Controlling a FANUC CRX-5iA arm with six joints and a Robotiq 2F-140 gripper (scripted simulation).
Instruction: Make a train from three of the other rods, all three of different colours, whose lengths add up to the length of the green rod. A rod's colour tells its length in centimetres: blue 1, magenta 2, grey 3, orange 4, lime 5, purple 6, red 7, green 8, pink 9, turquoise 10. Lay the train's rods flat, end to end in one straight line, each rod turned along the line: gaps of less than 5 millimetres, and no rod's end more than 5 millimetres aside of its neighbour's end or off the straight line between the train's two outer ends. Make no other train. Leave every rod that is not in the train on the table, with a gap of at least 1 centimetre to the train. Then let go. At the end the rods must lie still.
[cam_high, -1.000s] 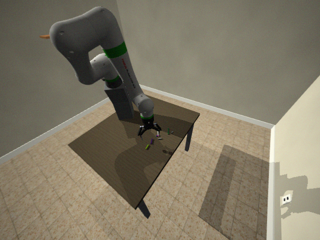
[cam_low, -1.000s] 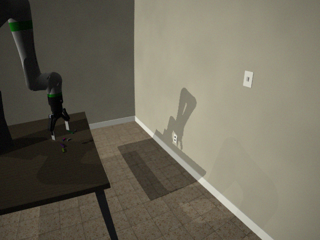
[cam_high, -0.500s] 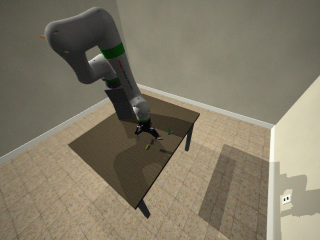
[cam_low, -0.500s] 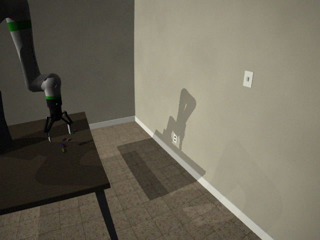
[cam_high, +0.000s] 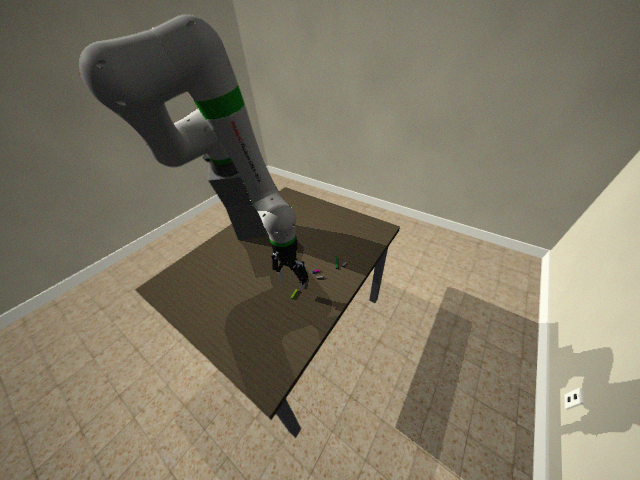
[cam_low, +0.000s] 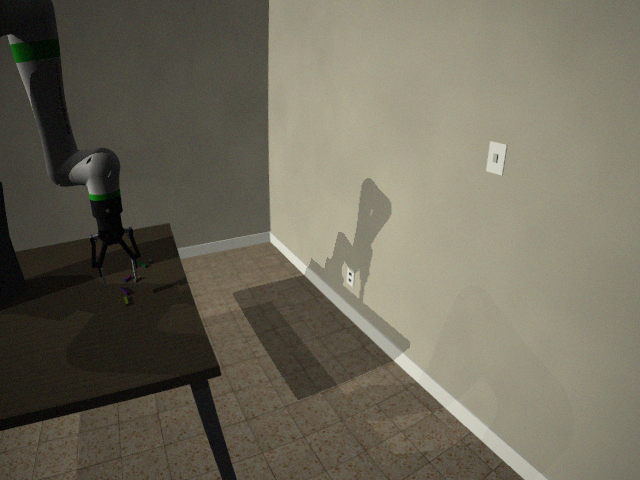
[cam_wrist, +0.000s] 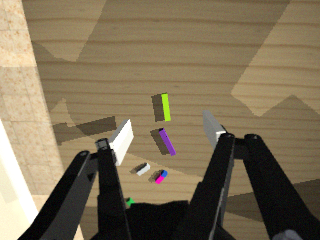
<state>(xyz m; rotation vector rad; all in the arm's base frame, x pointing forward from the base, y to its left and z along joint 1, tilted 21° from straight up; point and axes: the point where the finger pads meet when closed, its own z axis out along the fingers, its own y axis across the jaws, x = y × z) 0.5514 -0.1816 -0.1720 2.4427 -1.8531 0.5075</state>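
Now: the lime rod 10 cm below my hand. Also, from my hand: magenta rod 17 cm to the left, 10 cm below, 1 cm behind; then blue rod 15 cm to the left, 10 cm below, 1 cm behind; then purple rod 10 cm below, 7 cm to the left, 1 cm behind.
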